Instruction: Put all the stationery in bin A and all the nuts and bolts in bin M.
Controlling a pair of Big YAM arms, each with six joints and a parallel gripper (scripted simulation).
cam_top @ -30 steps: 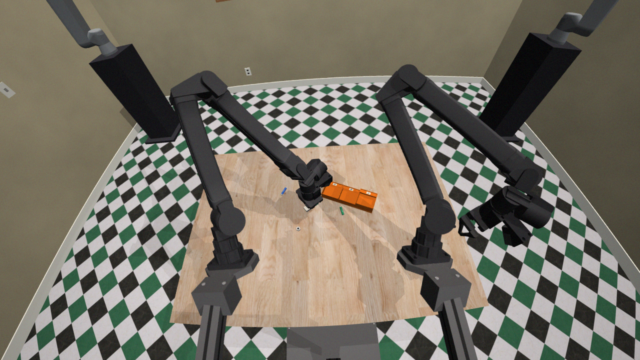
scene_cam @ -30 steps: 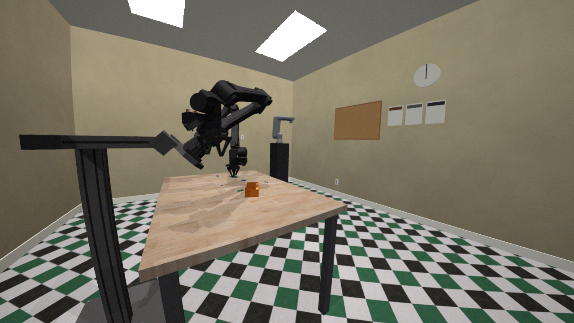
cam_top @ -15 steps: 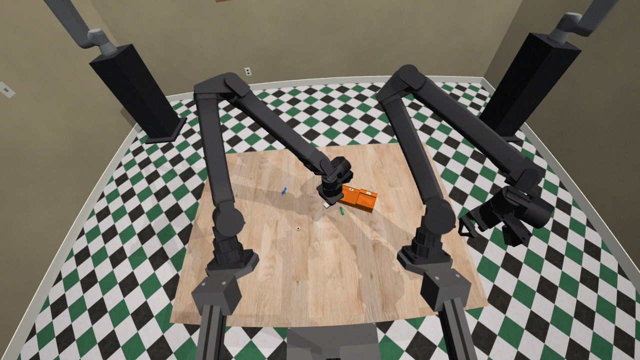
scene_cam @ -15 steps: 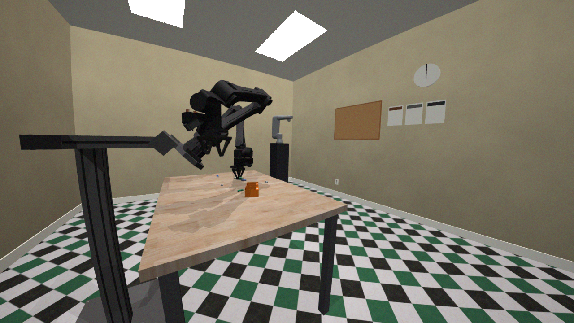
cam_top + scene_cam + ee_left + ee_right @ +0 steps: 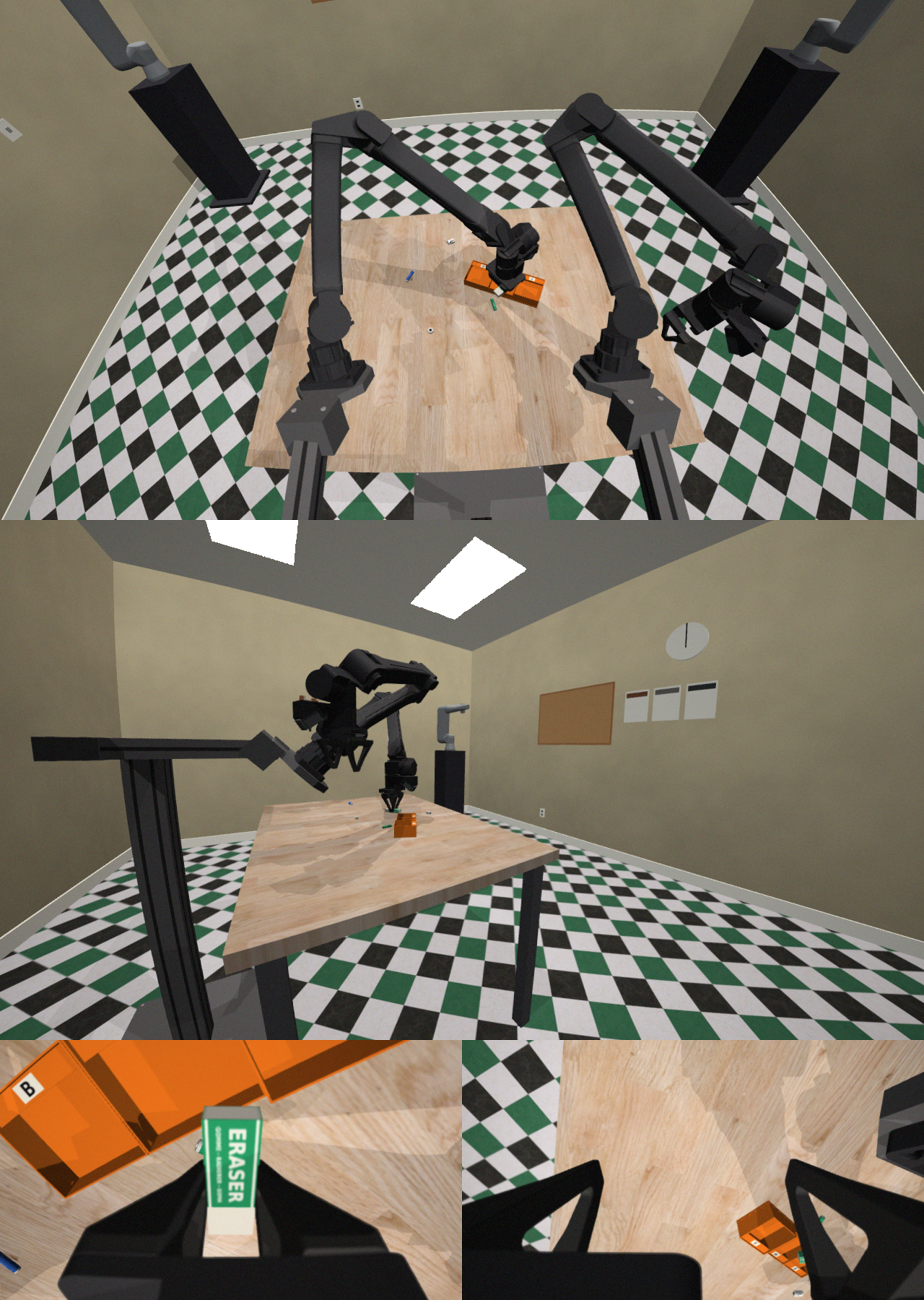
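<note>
Right now my left hand is 250 mm short of the pencil sharpener, 160 mm to the right of it and 70 mm above it. Also, from my left hand: hex nut (230 mm to the left, 100 mm behind, 80 mm below); then eraser (right at my left hand); then green cylinder (80 mm below, 30 mm to the left, 20 mm behind).
</note>
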